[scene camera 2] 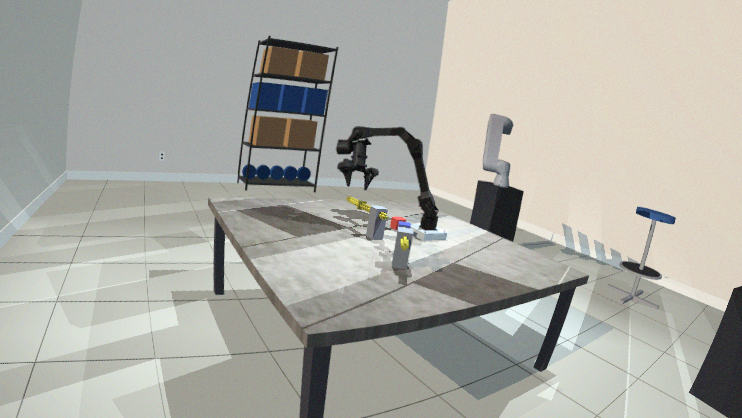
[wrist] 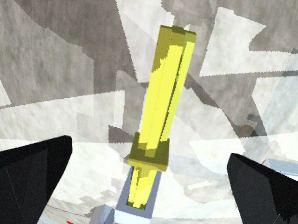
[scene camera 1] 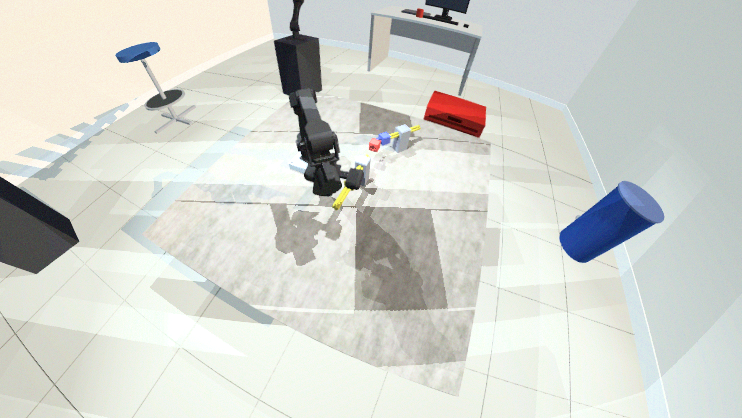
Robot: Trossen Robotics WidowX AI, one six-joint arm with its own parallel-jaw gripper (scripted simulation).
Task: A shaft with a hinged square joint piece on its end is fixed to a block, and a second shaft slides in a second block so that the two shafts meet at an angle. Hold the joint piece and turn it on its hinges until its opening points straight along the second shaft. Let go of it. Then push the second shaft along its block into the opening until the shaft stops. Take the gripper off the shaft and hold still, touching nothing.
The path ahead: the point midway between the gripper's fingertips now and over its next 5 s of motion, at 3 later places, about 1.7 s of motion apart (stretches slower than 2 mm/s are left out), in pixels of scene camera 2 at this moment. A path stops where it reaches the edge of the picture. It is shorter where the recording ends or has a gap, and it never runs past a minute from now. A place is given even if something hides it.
My gripper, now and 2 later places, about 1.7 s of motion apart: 357, 188; 352, 209; 358, 211
